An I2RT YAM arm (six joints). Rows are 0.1 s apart.
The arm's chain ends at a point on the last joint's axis. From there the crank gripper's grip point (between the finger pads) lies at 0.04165 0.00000 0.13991 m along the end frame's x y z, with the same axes.
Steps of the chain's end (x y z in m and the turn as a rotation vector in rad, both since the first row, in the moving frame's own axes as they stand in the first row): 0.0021 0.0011 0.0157 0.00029 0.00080 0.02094; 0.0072 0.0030 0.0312 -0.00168 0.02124 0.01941; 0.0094 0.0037 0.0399 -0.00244 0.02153 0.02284; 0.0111 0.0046 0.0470 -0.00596 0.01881 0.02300; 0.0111 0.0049 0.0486 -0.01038 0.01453 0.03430; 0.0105 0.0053 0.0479 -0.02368 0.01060 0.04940; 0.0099 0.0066 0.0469 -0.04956 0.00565 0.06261; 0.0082 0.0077 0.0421 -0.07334 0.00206 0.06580; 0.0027 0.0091 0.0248 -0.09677 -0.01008 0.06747; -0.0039 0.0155 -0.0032 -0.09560 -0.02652 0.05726; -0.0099 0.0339 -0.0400 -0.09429 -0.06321 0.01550
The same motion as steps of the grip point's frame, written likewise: 0.0022 0.0019 0.0157 0.00029 0.00080 0.02094; 0.0102 0.0041 0.0303 -0.00168 0.02124 0.01941; 0.0124 0.0050 0.0390 -0.00244 0.02153 0.02284; 0.0137 0.0064 0.0462 -0.00596 0.01881 0.02300; 0.0131 0.0078 0.0480 -0.01038 0.01453 0.03430; 0.0118 0.0107 0.0474 -0.02368 0.01060 0.04940; 0.0104 0.0162 0.0464 -0.04956 0.00565 0.06261; 0.0081 0.0207 0.0415 -0.07334 0.00206 0.06580; 0.0007 0.0254 0.0244 -0.09677 -0.01008 0.06747; -0.0081 0.0312 -0.0029 -0.09560 -0.02652 0.05726; -0.0189 0.0478 -0.0383 -0.09429 -0.06321 0.01550
